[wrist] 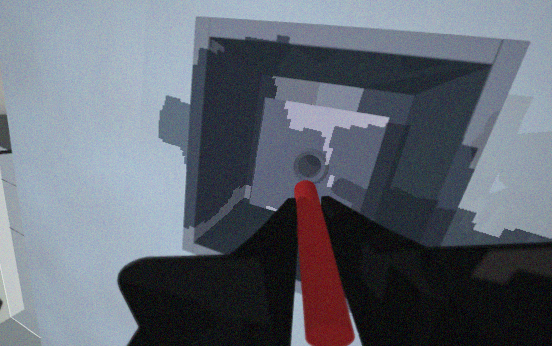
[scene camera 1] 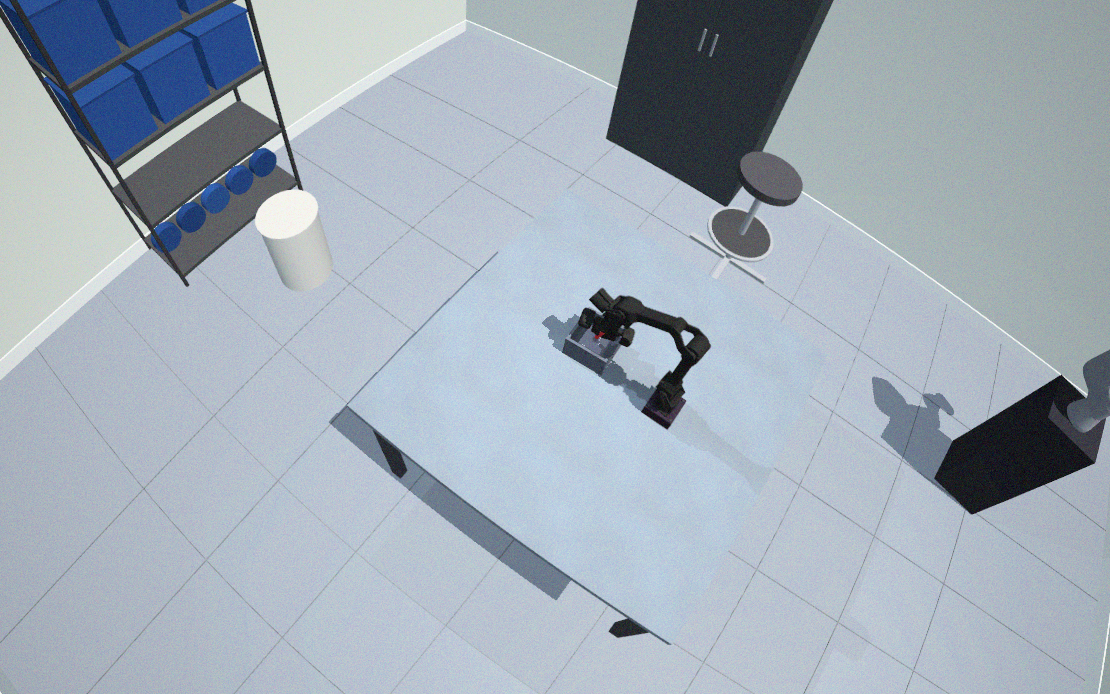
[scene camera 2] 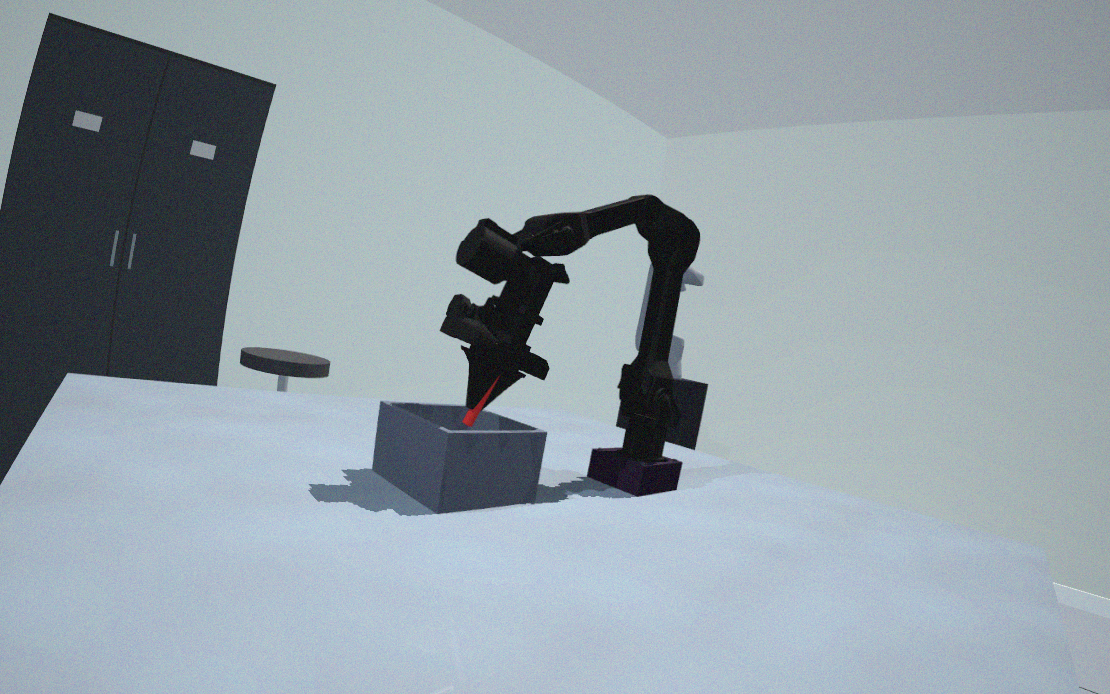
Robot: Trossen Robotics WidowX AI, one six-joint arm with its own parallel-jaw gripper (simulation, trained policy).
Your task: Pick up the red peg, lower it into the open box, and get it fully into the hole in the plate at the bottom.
Labels:
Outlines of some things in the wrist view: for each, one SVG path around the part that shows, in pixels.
The gripper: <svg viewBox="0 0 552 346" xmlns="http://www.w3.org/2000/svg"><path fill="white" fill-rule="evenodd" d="M296 198L288 198L254 235L229 255L147 256L136 259L122 267L118 275L118 286L139 326L126 346L291 346L298 252ZM321 197L321 208L339 276L362 346L552 346L552 242L427 247L386 229L386 227L330 196Z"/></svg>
A plate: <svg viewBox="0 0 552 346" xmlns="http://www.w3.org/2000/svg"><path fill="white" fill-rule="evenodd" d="M264 97L249 204L277 211L288 198L295 198L294 188L296 184L300 181L308 180L315 184L320 204L322 196L330 196L360 213L389 117ZM306 156L316 156L320 160L321 165L310 165L307 162Z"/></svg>

